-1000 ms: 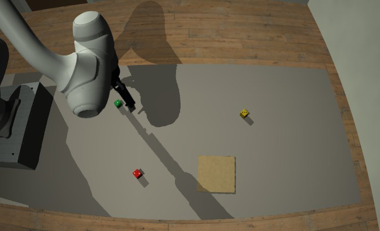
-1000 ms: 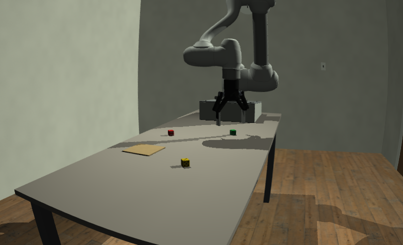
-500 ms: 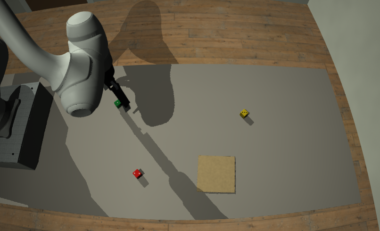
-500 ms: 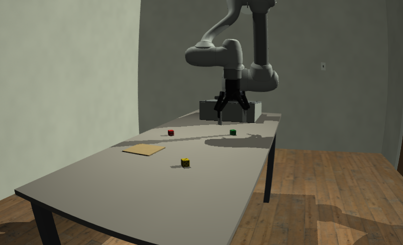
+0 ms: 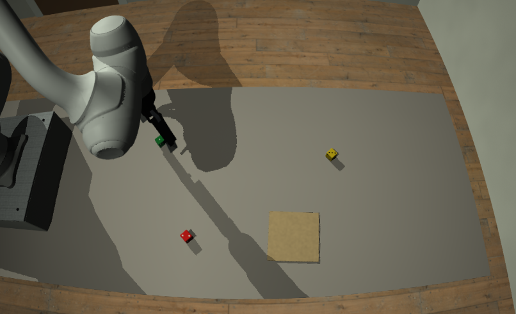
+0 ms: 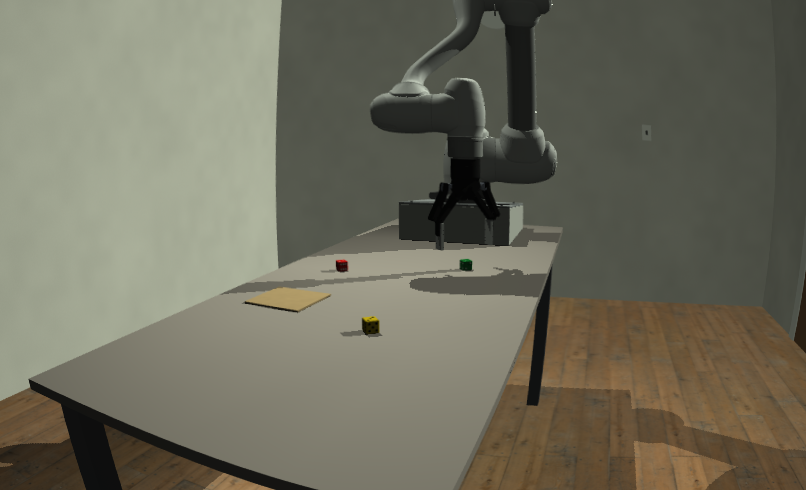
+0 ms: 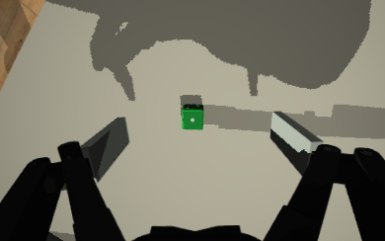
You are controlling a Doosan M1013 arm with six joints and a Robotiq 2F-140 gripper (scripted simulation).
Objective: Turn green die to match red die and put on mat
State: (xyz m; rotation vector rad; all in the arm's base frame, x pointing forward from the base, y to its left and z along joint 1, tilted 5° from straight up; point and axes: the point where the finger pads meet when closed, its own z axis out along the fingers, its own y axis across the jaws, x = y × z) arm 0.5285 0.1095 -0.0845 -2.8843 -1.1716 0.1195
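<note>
Right now my hand is 1 cm past the green die and 6 cm above it. Also, from my hand: tan mat: 39 cm ahead, 30 cm to the right, 7 cm below; red die: 10 cm ahead, 30 cm to the right, 6 cm below; yellow die: 52 cm ahead, 6 cm to the right, 6 cm below.
</note>
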